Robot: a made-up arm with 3 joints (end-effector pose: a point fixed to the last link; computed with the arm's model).
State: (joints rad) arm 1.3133 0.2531 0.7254
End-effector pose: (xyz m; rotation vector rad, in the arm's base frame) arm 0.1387 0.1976 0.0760 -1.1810 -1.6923 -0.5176
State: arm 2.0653 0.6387 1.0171
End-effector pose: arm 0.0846 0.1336 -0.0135 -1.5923 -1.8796 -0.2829
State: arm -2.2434 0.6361 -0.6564
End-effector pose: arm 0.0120 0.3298 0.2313 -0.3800 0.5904 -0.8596
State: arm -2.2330 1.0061 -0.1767
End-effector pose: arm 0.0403 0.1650 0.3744 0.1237 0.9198 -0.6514
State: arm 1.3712 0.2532 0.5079
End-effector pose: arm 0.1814 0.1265 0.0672 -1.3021 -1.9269 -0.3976
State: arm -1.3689 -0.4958 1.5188
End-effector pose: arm 0.1855 -0.2705 0.4092 0.9022 0.5801 -2.1397
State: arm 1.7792 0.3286 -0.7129
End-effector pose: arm 0.3532 -0.0493 0.4121 1.1902 2.1548 -0.4952
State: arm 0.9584 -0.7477 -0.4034
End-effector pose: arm 0.4810 0.1621 0.3370 0.6327 2.8855 0.9338
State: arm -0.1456 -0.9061 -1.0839
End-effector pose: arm 0.4892 -0.3432 0.2424 1.6808 1.7007 1.5569
